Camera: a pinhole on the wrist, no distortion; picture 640 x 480 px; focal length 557.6 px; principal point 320.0 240.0 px. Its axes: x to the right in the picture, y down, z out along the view. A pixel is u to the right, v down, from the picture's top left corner.
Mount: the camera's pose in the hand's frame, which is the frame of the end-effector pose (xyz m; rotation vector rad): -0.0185 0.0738 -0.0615 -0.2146 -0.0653 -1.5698
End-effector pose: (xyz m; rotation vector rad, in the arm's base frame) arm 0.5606 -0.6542 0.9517 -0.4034 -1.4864 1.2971
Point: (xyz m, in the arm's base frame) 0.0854 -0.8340 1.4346
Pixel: outside the picture
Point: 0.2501 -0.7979 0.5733
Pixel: outside the picture
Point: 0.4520 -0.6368 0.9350
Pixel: 469.1 438.4
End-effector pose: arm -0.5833 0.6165 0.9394 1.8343 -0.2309 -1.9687
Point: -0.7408 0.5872 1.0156
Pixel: 550.4 96.1
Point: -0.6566 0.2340 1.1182
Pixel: outside the picture
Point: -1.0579 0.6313 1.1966
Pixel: outside the picture
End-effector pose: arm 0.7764 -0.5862 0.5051 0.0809 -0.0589 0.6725
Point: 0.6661 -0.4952 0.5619
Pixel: 99.9 157.1
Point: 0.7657 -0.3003 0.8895
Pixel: 199.6 452.5
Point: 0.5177 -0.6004 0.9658
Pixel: 311.9 20.2
